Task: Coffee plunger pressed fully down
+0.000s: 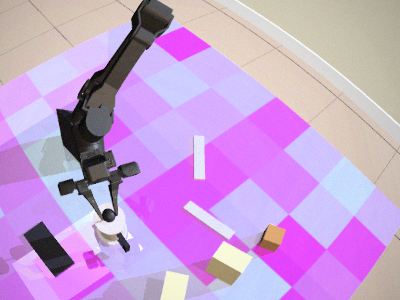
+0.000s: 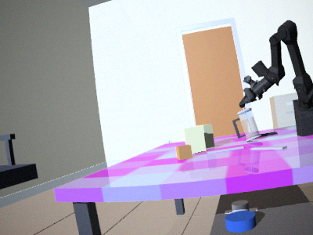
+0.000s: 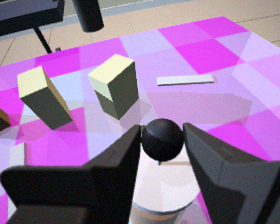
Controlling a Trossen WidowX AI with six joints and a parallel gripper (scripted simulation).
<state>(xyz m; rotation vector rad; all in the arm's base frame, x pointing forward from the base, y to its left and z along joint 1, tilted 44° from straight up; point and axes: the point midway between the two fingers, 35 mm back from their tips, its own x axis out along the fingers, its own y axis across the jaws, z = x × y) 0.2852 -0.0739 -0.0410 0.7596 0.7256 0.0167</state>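
Right now my gripper tip is 90 mm above the coffee press, 10 mm to the right of it and 10 mm past it. Round my gripper tip: orange cube (340 mm to the left, 220 mm ahead, 160 mm below); black flat block (180 mm below, 160 mm to the right, 90 mm behind).
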